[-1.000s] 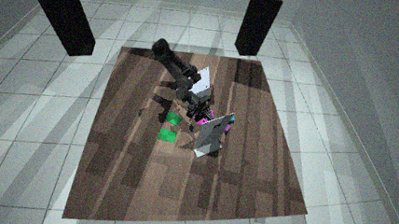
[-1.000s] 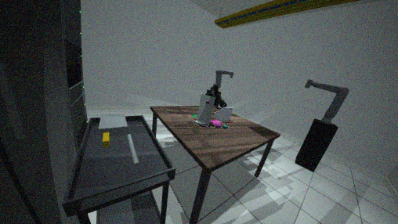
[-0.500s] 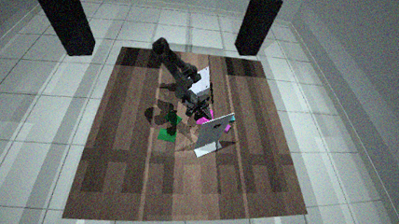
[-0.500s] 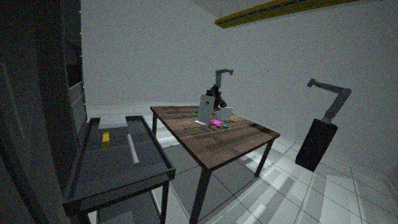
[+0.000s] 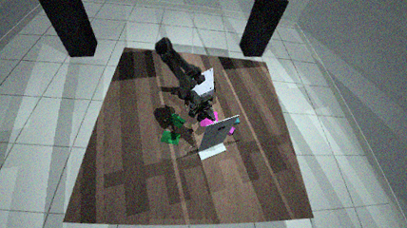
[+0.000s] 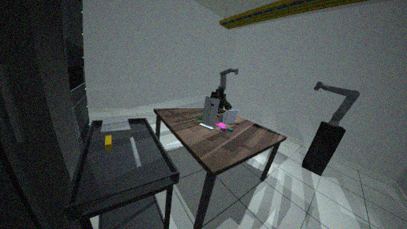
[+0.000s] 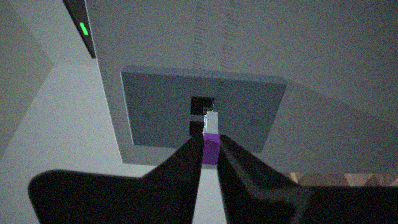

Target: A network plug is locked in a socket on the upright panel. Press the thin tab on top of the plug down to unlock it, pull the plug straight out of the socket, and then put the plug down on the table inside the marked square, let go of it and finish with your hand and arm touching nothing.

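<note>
Now: the magenta patch 160 mm behind my gripper tip, 50 mm to the left of it and 250 mm below it. The rest, counted from my gripper tip: purple plug right at my gripper tip; then grey panel 50 mm ahead, 20 mm to the left, 100 mm below.
</note>
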